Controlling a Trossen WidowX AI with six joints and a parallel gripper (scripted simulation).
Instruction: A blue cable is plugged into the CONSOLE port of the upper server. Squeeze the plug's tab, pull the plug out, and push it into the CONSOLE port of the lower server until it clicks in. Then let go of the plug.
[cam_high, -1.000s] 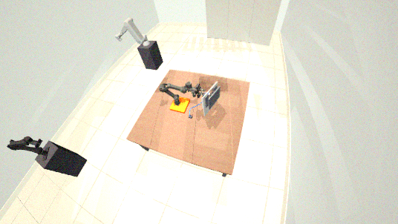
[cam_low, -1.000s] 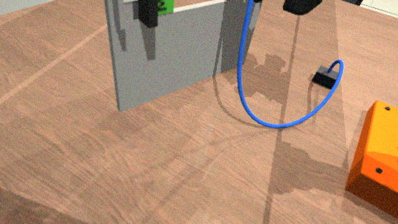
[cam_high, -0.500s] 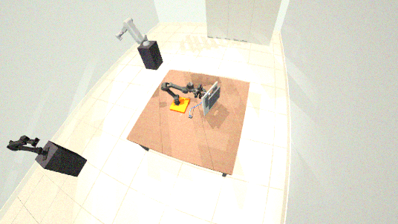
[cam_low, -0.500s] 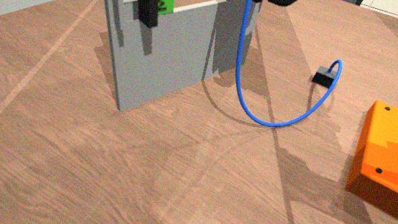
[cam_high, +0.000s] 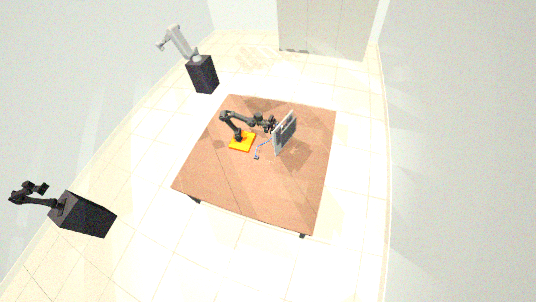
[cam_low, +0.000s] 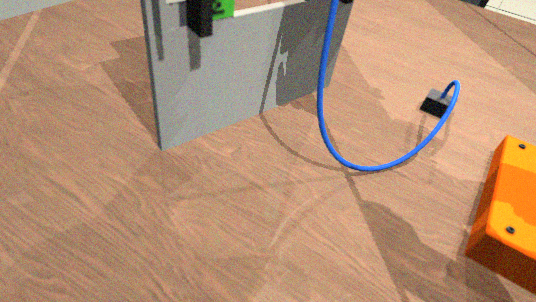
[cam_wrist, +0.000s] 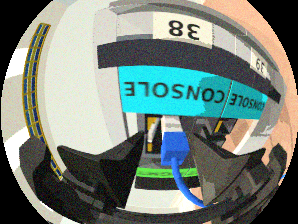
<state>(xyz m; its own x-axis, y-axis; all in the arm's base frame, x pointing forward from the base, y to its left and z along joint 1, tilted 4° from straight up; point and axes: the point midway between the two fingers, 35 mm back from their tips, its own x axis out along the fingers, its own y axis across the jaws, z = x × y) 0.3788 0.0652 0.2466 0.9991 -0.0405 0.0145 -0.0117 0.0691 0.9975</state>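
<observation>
Now: gripper tip 1 cm short of the plug and 1 cm below it. From my gripper tip the other things lie so: black anchor block: 19 cm behind, 17 cm to the right, 27 cm below.
</observation>
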